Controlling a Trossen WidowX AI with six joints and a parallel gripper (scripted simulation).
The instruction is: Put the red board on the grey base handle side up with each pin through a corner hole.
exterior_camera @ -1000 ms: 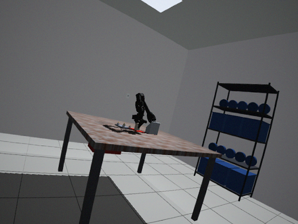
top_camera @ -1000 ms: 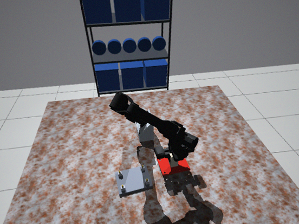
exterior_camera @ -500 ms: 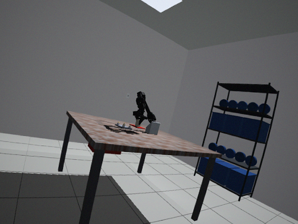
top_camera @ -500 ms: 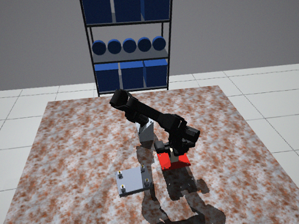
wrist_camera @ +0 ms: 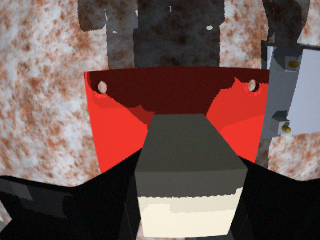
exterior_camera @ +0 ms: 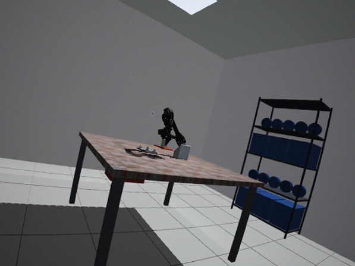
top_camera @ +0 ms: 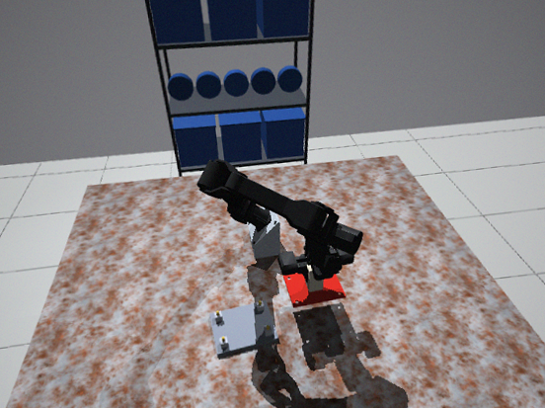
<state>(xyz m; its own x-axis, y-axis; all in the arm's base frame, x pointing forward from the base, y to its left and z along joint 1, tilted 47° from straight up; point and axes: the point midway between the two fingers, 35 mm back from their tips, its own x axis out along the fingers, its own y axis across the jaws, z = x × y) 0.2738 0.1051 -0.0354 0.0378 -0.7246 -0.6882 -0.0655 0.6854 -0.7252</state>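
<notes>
Right now the grey base is 20 cm to the right of my gripper tip, 10 cm below it and 4 cm ahead of it. Also, from my gripper tip: red board right at my gripper tip.
</notes>
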